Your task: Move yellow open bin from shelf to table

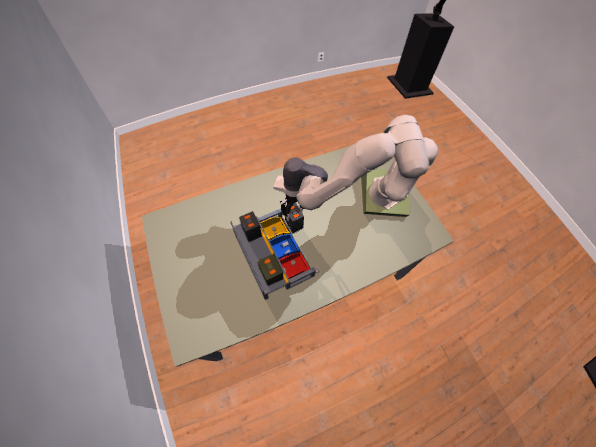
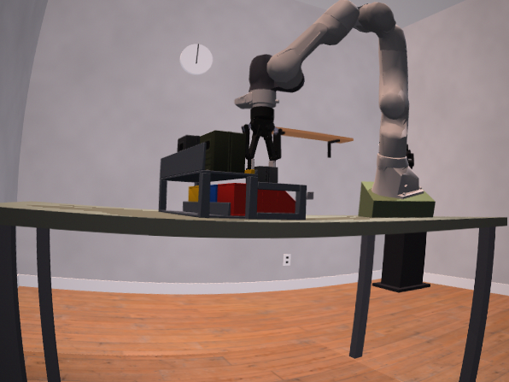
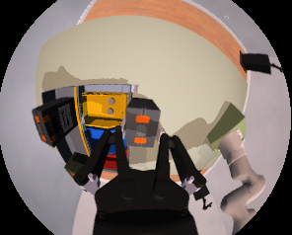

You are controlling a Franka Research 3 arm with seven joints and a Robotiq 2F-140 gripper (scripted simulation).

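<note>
Now: the black box 50 mm below my hand. From my hand the other things lie so: yellow bin (130 mm ahead, 10 mm to the left, 90 mm below); then red bin (100 mm ahead, 240 mm to the left, 90 mm below); then blue bin (110 mm ahead, 120 mm to the left, 90 mm below).
</note>
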